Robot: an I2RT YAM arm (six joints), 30 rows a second.
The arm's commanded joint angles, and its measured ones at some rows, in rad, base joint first. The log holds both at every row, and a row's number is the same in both.
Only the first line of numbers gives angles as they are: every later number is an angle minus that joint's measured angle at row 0.
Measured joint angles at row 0:
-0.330, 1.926, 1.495, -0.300, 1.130, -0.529
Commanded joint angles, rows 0 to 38:
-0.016, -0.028, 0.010, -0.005, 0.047, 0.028
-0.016, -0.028, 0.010, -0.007, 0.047, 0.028
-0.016, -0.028, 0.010, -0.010, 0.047, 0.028
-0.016, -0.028, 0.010, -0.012, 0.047, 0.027
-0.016, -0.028, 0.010, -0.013, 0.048, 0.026
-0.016, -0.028, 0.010, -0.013, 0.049, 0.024
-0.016, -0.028, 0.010, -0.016, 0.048, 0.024
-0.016, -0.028, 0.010, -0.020, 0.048, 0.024
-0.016, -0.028, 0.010, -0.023, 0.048, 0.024
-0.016, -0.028, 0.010, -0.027, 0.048, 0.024
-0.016, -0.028, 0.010, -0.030, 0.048, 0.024
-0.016, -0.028, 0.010, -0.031, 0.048, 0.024
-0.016, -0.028, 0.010, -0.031, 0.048, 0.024
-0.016, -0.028, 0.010, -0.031, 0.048, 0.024
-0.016, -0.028, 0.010, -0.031, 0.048, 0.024
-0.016, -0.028, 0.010, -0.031, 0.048, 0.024
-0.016, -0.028, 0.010, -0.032, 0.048, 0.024
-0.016, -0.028, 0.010, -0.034, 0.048, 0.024
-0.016, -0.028, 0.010, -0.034, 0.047, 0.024
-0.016, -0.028, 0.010, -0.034, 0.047, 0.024
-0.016, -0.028, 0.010, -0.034, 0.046, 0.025
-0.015, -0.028, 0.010, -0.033, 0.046, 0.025
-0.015, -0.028, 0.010, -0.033, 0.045, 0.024
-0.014, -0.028, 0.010, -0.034, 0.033, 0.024
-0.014, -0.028, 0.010, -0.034, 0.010, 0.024
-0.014, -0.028, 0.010, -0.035, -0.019, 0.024
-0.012, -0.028, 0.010, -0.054, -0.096, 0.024
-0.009, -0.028, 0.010, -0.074, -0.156, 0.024
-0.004, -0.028, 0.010, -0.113, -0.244, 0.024
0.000, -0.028, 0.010, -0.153, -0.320, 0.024
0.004, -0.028, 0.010, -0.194, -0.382, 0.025
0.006, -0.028, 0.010, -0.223, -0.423, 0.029
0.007, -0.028, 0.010, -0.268, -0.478, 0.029
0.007, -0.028, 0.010, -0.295, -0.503, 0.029
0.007, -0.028, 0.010, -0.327, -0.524, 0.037
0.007, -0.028, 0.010, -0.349, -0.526, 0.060
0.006, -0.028, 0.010, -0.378, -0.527, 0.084
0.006, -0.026, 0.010, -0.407, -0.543, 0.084
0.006, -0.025, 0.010, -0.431, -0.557, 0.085
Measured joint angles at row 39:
-0.001, 0.000, 0.009, -0.374, -0.484, 0.040
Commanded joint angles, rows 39 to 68:
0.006, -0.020, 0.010, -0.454, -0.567, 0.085
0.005, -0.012, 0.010, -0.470, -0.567, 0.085
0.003, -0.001, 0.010, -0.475, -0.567, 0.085
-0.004, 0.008, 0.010, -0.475, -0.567, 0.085
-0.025, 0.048, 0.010, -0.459, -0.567, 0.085
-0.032, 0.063, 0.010, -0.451, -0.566, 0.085
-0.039, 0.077, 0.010, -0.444, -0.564, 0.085
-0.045, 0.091, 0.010, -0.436, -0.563, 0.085
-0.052, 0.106, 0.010, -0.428, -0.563, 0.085
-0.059, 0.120, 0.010, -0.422, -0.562, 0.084
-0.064, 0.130, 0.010, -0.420, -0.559, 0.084
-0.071, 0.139, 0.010, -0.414, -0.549, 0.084
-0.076, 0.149, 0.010, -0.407, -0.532, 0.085
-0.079, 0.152, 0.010, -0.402, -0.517, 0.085
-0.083, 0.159, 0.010, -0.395, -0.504, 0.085
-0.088, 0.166, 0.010, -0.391, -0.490, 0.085
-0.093, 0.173, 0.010, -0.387, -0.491, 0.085
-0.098, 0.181, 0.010, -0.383, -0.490, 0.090
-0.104, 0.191, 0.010, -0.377, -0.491, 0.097
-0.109, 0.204, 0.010, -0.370, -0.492, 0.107
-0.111, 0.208, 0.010, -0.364, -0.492, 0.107
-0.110, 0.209, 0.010, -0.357, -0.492, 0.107
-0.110, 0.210, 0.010, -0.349, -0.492, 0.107
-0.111, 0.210, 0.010, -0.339, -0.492, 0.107
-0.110, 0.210, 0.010, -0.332, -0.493, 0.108
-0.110, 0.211, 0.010, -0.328, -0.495, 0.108
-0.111, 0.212, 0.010, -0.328, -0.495, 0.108
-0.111, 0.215, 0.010, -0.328, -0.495, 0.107
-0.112, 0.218, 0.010, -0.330, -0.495, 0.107
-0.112, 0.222, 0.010, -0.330, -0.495, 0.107
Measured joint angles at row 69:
-0.108, 0.204, 0.007, -0.333, -0.529, 0.084
